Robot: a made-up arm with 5 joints. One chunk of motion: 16 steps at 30 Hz.
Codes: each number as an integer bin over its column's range. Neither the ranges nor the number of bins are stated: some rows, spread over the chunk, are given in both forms.
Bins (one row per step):
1: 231 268 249 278 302 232
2: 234 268 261 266 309 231
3: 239 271 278 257 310 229
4: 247 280 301 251 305 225
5: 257 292 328 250 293 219
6: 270 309 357 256 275 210
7: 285 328 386 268 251 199
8: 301 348 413 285 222 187
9: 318 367 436 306 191 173
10: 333 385 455 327 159 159
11: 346 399 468 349 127 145
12: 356 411 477 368 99 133
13: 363 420 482 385 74 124
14: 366 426 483 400 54 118
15: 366 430 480 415 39 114
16: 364 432 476 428 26 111
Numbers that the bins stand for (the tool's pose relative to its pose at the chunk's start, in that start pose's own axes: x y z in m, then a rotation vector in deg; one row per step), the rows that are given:
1: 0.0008 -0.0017 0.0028 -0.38 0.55 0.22
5: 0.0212 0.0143 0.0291 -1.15 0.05 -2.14
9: 0.0689 0.0642 0.0650 0.38 -5.53 -10.51
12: 0.0987 0.0935 0.0787 2.08 -10.58 -17.79
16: 0.1049 0.1074 0.0784 3.73 -14.58 -21.80
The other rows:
2: 0.0032 -0.0017 0.0068 -0.71 0.93 0.04
3: 0.0071 0.0003 0.0125 -0.96 0.99 -0.32
4: 0.0133 0.0063 0.0201 -1.12 0.71 -1.05
6: 0.0314 0.0256 0.0388 -0.99 -0.93 -3.78
7: 0.0431 0.0382 0.0484 -0.66 -2.25 -5.78
8: 0.0556 0.0515 0.0574 -0.19 -3.84 -7.97
10: 0.0807 0.0762 0.0714 0.96 -7.29 -13.06
11: 0.0908 0.0855 0.0757 1.56 -9.04 -15.61
13: 0.1041 0.0995 0.0804 2.55 -11.95 -19.43
14: 0.1065 0.1034 0.0807 2.96 -13.04 -20.52
15: 0.1065 0.1061 0.0797 3.37 -13.86 -21.25

